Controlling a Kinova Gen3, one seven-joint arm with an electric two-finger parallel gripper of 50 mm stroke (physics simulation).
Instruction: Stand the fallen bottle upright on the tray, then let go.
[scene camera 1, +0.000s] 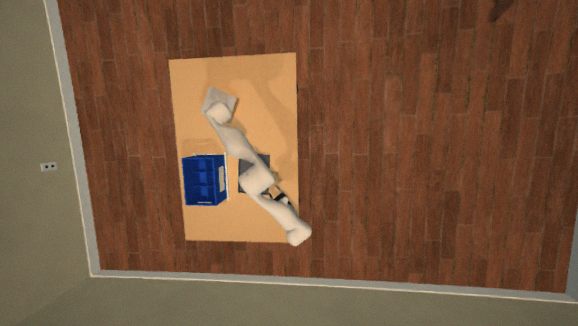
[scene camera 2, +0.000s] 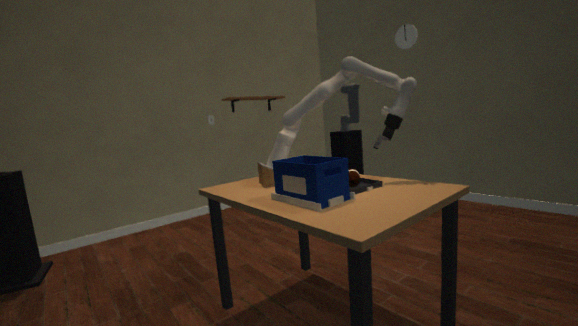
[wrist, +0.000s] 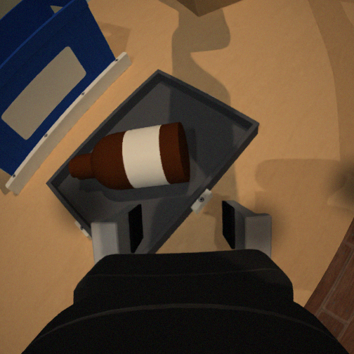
Scene:
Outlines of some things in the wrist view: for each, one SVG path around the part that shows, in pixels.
My gripper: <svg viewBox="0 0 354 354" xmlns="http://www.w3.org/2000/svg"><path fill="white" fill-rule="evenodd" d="M349 353L315 315L306 310L306 308L303 308L299 303L293 301L293 288L289 277L270 259L271 216L267 213L256 214L242 206L242 204L235 202L235 200L222 200L222 232L225 240L233 250L130 254L130 252L134 253L138 244L143 239L141 204L129 204L107 219L96 219L91 222L93 267L88 270L88 273L79 280L74 288L73 304L60 311L58 315L55 315L20 354Z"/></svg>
A brown bottle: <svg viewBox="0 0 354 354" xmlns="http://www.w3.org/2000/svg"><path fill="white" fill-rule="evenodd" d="M183 125L181 122L173 122L110 133L98 140L92 152L76 155L74 159L70 159L68 164L70 175L73 178L77 177L79 180L96 178L99 183L114 190L188 182L190 179L190 160Z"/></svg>

